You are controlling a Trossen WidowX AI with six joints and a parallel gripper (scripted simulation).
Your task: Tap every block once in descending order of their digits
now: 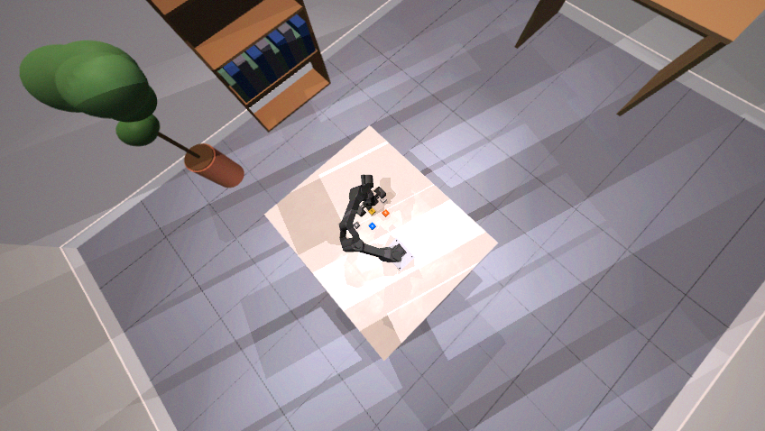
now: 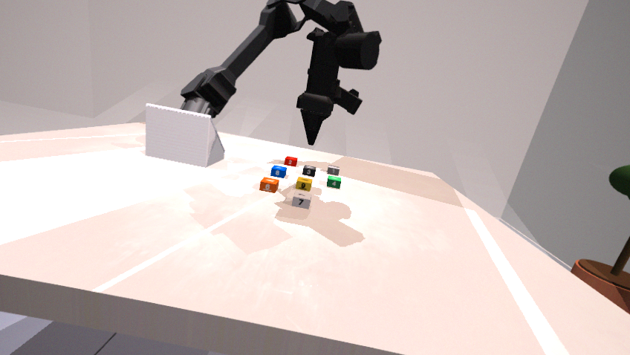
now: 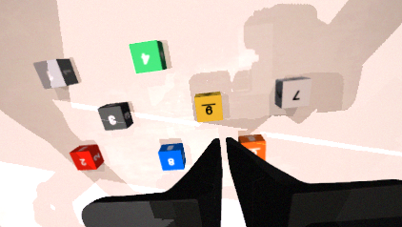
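The blue 8 block lies 9 cm below my gripper tip, 7 cm to the left of it and 7 cm behind it. The rest, counted from my gripper tip: orange block: 9 cm below, 6 cm behind, 5 cm to the right; yellow 9 block: 9 cm below, 1 cm to the left; white 7 block: 9 cm to the right, 9 cm below, 1 cm ahead.
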